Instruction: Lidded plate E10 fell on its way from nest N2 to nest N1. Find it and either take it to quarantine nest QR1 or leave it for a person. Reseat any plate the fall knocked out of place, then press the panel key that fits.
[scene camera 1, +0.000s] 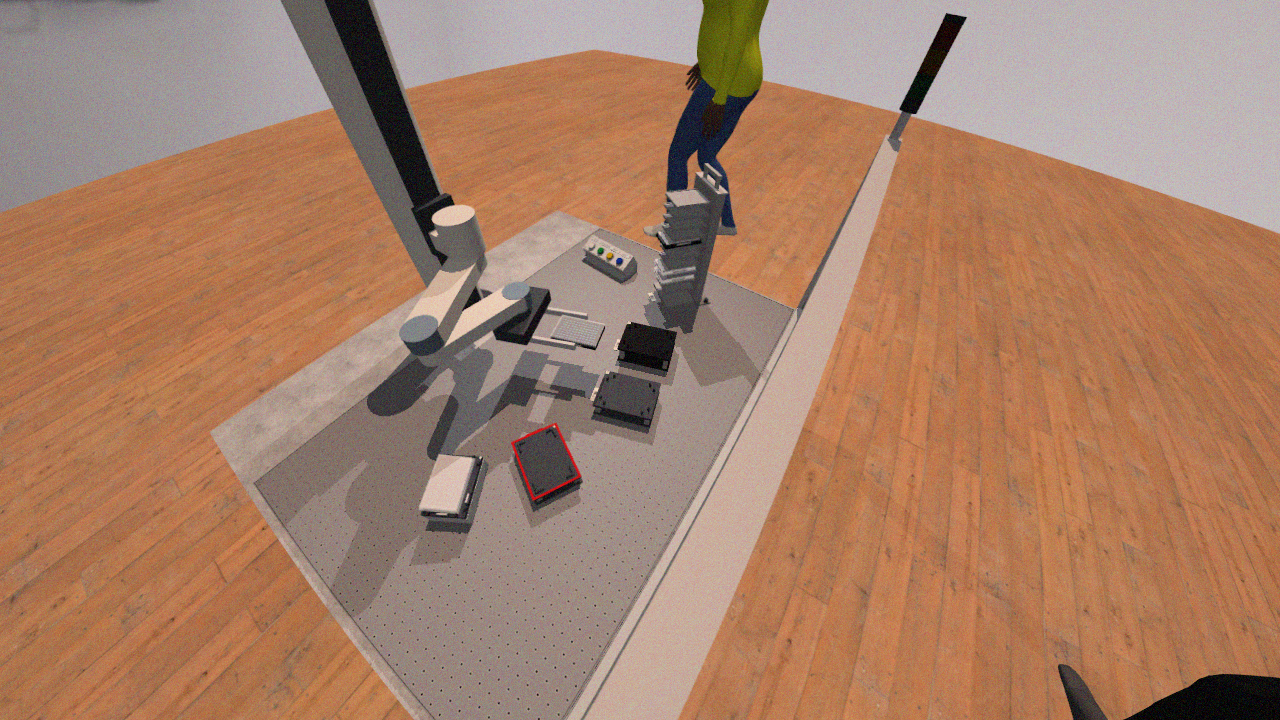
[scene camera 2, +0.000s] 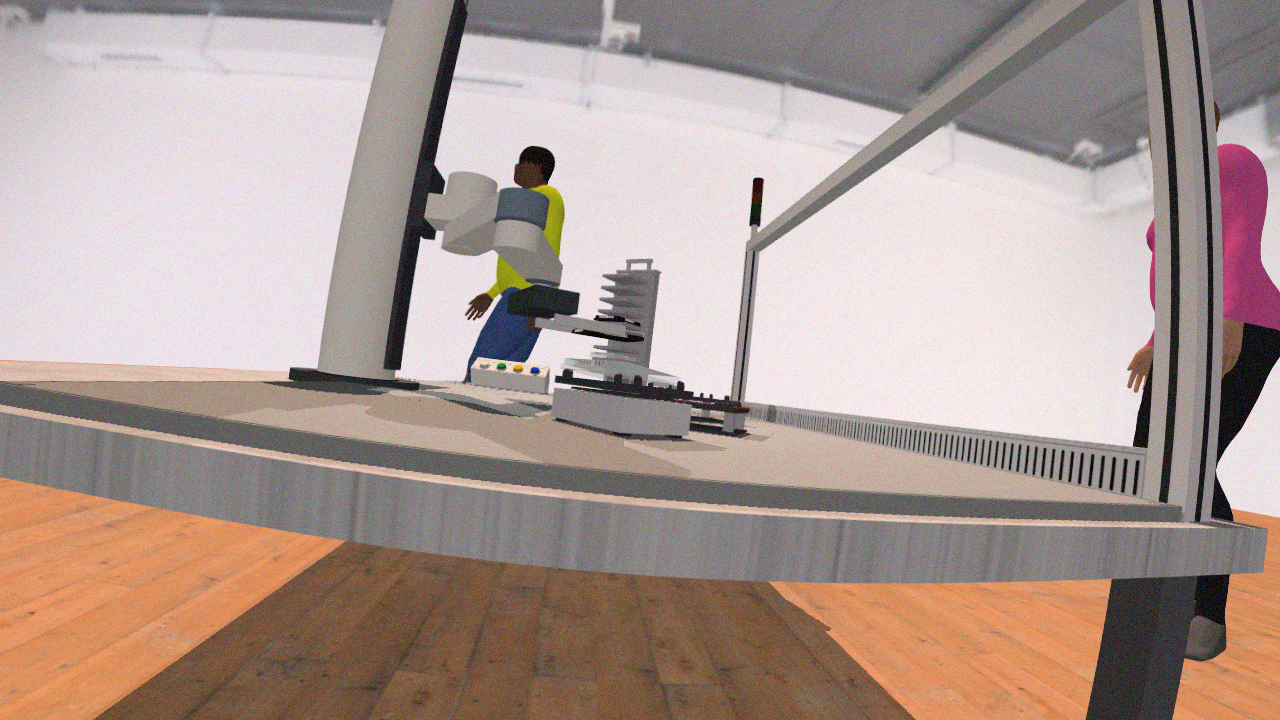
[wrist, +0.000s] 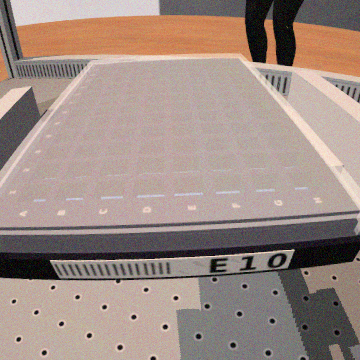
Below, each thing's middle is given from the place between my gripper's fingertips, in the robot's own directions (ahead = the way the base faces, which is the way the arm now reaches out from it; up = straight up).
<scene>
The lidded well plate (wrist: 164, 264) lies 10 mm behind my hand.
</scene>
